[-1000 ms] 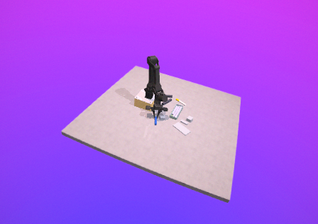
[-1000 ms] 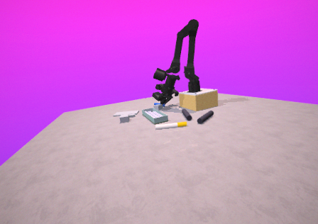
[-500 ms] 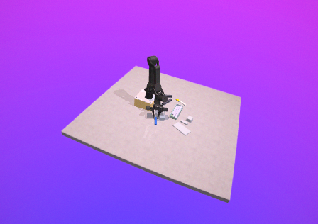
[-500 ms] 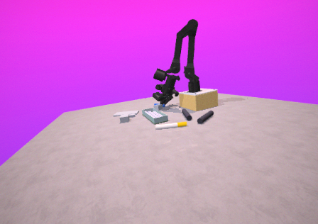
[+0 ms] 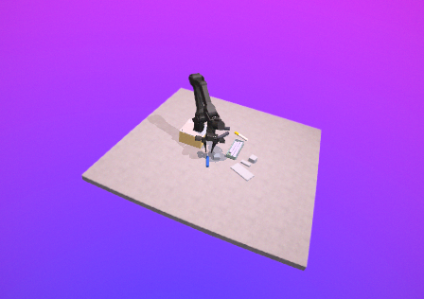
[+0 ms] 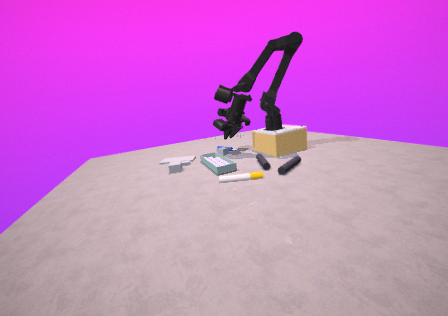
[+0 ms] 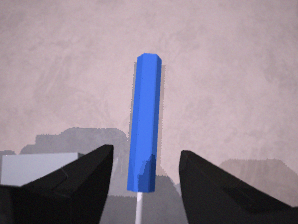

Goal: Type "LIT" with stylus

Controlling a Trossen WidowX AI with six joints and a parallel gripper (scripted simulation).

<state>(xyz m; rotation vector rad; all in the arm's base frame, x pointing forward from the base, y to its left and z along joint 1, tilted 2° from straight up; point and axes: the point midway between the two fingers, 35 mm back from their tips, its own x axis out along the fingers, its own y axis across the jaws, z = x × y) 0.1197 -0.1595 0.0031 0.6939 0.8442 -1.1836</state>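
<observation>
My gripper tip is 5 cm above the stylus and 1 cm to the right of it. Also, from my gripper tip: grey stylus tip 5 cm below, 4 cm to the left, 1 cm behind.
</observation>
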